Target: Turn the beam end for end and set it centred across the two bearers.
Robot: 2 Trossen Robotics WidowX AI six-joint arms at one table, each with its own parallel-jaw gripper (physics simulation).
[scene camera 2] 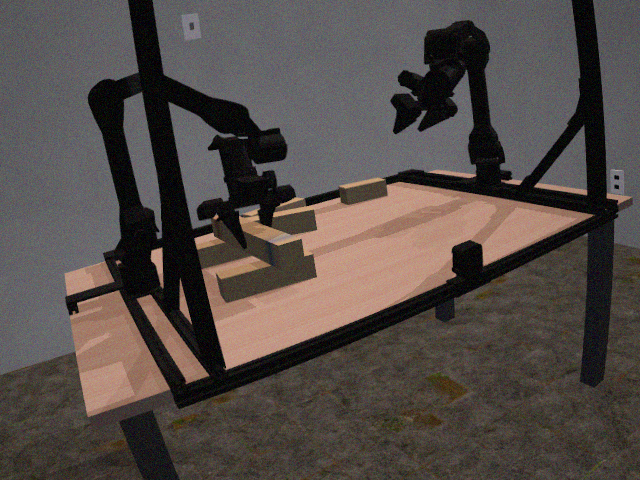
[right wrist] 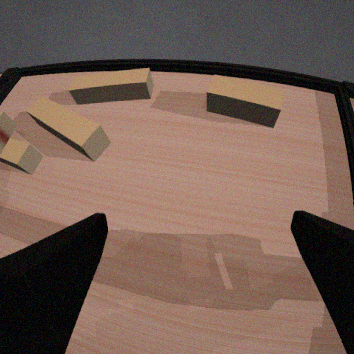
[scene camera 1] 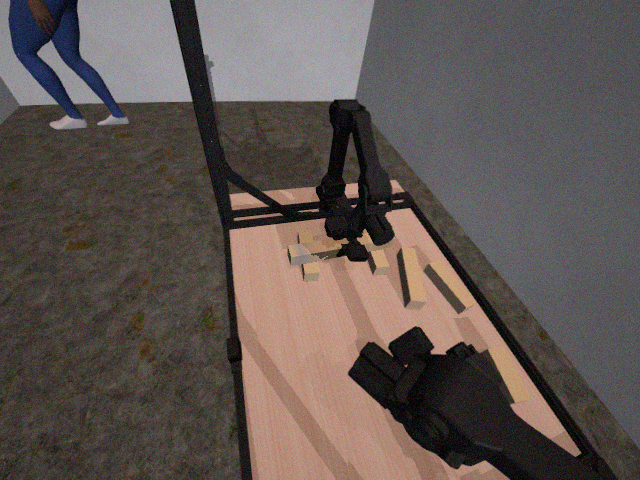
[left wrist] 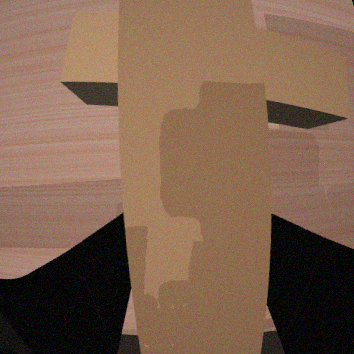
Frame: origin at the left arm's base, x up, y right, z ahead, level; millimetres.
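Where they show: left gripper, between the fingertips: (scene camera 1: pixel 335 250) (left wrist: pixel 188 214); right gripper, between the fingertips: (scene camera 2: pixel 407 131) (right wrist: pixel 201 222); left arm's base, origin of its link: (scene camera 2: pixel 142 291) (scene camera 1: pixel 326 207); right arm's base, origin of its link: (scene camera 2: pixel 489 185).
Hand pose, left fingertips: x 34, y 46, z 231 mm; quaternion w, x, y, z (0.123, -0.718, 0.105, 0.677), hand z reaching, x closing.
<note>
Things, the pixels of their centre, and the offset from my left fingertips.
- pale wooden beam, middle of its body: (left wrist: pixel 193 274) (scene camera 2: pixel 251 237) (scene camera 1: pixel 342 246) dx +13, dy -23, dz +0 mm
- second block, middle of its body: (right wrist: pixel 110 86) (scene camera 2: pixel 275 214) (scene camera 1: pixel 448 285) dx -31, dy -325, dz +183 mm
- third block, middle of its body: (right wrist: pixel 243 100) (scene camera 2: pixel 363 191) (scene camera 1: pixel 503 375) dx -29, dy -313, dz +451 mm
The pale wooden beam (scene camera 1: pixel 328 251) (scene camera 2: pixel 263 234) (left wrist: pixel 195 150) lies crosswise over the two bearers, with a blue-white mark near its near end. Its other end shows a red mark at the left edge of the right wrist view. Whether it touches the bearers cannot be told. One bearer (scene camera 1: pixel 310 272) (scene camera 2: pixel 266 279) is under the marked end; the other bearer (scene camera 1: pixel 378 262) (scene camera 2: pixel 219 252) (right wrist: pixel 20 154) is toward the far end, partly hidden. My left gripper (scene camera 1: pixel 354 252) (scene camera 2: pixel 254 236) (left wrist: pixel 188 214) is shut on the beam between the bearers. My right gripper (scene camera 2: pixel 407 131) (right wrist: pixel 201 222) is open and empty, high above the table.
Three loose wooden blocks lie toward the wall side: one block (scene camera 1: pixel 410 279) (scene camera 2: pixel 295 220) (right wrist: pixel 70 127) near the bearers, a second block (scene camera 1: pixel 448 286) (right wrist: pixel 112 86) beside it, and a third block (scene camera 1: pixel 509 377) (scene camera 2: pixel 363 191) (right wrist: pixel 244 100) farther off. Black rails edge the table.
</note>
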